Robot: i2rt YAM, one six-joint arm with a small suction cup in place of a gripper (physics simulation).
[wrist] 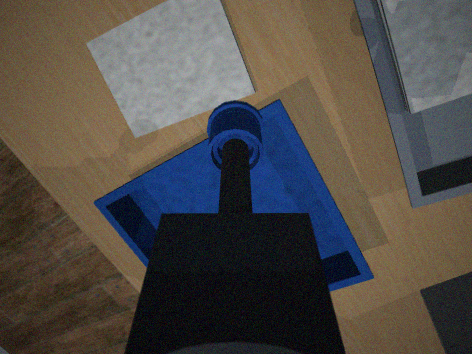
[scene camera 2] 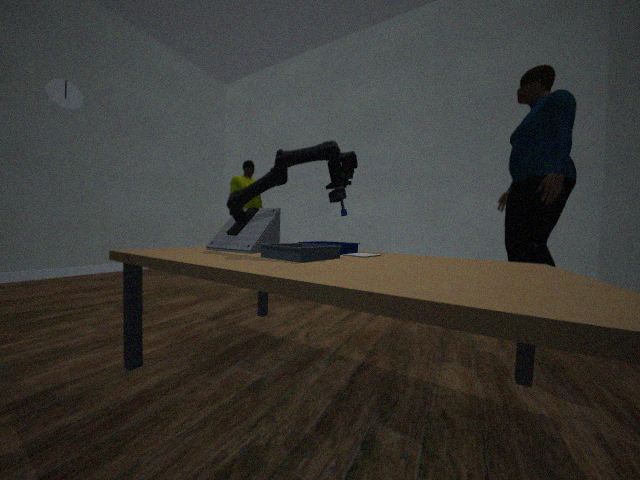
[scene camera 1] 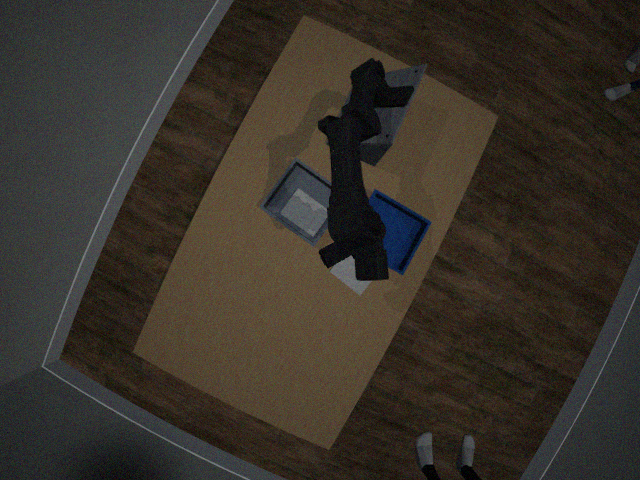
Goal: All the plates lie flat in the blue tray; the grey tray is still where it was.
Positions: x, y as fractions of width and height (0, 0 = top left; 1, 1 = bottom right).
Note:
The suction cup (wrist: 0.50, 0.33) holds nothing. The cup is 24 cm from the middle of a blue tray (scene camera 1: 0.63, 0.48). Further things: a grey tray (wrist: 0.90, 0.40).
The blue tray shows as well in the wrist view (wrist: 0.61, 0.51).

